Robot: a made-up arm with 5 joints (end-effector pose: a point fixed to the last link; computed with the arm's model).
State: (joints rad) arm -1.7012 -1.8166 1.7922 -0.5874 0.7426
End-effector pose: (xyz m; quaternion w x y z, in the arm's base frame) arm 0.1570 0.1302 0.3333 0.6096 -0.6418 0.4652 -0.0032
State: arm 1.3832 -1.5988 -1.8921 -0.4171 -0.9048
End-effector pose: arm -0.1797 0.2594 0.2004 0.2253 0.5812 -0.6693 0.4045
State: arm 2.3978 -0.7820 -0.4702 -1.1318 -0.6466
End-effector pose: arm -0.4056 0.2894 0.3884 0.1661 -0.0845 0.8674 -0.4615
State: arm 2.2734 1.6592 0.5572 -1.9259 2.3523
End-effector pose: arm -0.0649 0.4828 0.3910 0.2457 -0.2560 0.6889 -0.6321
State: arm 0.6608 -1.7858 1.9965 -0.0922 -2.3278
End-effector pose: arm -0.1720 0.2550 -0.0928 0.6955 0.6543 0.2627 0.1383
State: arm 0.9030 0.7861 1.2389 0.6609 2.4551
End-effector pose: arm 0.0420 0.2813 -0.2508 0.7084 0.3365 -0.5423 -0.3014
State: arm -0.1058 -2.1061 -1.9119 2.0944 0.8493
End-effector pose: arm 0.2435 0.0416 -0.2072 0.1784 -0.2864 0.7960 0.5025
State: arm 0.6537 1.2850 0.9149 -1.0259 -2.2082
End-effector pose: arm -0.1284 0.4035 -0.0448 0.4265 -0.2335 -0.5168 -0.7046
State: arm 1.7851 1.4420 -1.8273 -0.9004 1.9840
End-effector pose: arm -0.2780 0.4940 -0.0075 0.6393 0.6653 -0.3604 0.1372
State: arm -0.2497 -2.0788 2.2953 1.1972 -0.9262
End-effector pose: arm 0.0349 0.3342 -0.2647 0.5571 0.6279 -0.2810 -0.4652
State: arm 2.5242 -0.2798 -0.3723 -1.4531 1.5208
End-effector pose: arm -0.4697 0.3487 0.3349 0.7790 -0.3300 0.3455 -0.4062
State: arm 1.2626 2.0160 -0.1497 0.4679 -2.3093
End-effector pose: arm -0.0264 0.4276 0.0295 0.1426 -0.5432 0.5515 0.6169
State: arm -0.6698 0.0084 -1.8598 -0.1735 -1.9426
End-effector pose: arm 0.2020 0.3075 0.1463 0.5368 -0.1980 0.3928 -0.7200
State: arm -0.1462 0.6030 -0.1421 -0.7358 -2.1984
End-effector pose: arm 0.2087 0.3110 -0.0880 0.3989 -0.1533 0.8260 0.3676
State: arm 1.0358 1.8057 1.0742 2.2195 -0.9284
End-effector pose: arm 0.1875 0.4423 -0.0782 0.6429 -0.2997 0.1967 0.6769
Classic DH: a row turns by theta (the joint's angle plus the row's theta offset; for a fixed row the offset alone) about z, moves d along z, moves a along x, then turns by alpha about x. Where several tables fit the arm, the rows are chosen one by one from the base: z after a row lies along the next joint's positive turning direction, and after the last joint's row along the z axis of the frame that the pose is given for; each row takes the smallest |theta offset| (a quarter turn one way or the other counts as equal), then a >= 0, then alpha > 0; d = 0 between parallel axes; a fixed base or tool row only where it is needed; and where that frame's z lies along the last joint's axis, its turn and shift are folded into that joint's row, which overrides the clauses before.
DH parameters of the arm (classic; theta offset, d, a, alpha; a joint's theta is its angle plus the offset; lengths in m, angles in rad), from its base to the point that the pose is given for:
base (fixed): 0 0.1808 0 -1.5708
joint 1: 0 0.32 0.0795 1.5708
joint 2: -1.5708 -0.2273 0.0344 -1.5708
joint 3: 0.7122 0 -0.1363 3.1416
joint 4: -0.8586 -0.1246 0.0876 -1.5708
joint 5: -1.5708 0.1938 0.0038 1.5708
tool (fixed): 3.1416 -0.0737 0 0

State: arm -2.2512 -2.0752 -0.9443 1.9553 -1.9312
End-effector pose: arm -0.0616 0.1384 0.5047 0.1968 0.3411 0.8342 -0.3861
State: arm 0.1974 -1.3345 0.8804 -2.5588 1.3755
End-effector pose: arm 0.2476 0.1567 0.1994 0.4368 -0.6137 0.4442 0.4851
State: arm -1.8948 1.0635 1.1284 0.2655 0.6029
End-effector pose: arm 0.2498 0.4227 0.5082 0.4489 0.0106 -0.6756 0.5848
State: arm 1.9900 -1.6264 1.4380 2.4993 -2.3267
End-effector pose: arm 0.1000 0.2595 0.3089 0.6346 0.2379 -0.2895 0.6760
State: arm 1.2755 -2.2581 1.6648 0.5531 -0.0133
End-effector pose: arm -0.3774 0.2744 0.1222 0.5769 -0.2710 -0.1632 -0.7531
